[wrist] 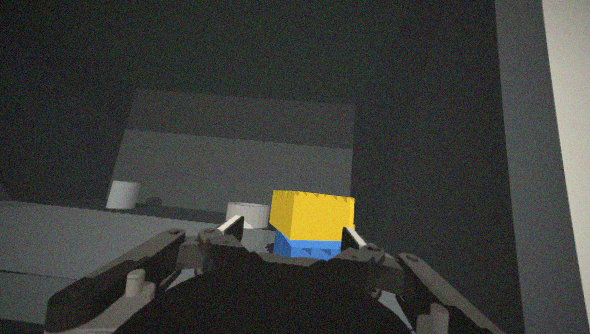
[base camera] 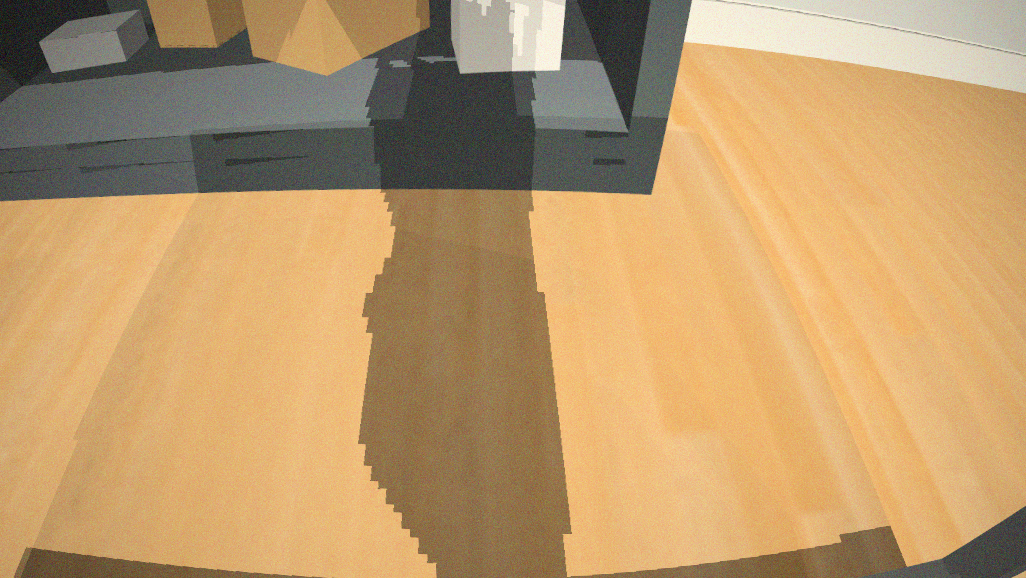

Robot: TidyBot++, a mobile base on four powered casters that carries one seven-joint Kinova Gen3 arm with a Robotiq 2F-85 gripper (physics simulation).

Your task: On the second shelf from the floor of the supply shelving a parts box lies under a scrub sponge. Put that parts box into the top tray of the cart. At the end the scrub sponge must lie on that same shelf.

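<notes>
The yellow scrub sponge lies on top of the blue parts box in the lower middle of the wrist view. The box shows as a blue strip under the sponge; its lower part is hidden by my gripper. My gripper is open and empty. Its fingertips show to the left and right in front of the sponge and box, the right one overlapping their right edge in view. The supply shelving shows in both views. The cart and its top tray cannot be made out.
A white cylinder stands just left of the sponge, and another farther left. On the lowest shelf are a grey box, brown boxes and a white box. A dark edge shows at bottom right.
</notes>
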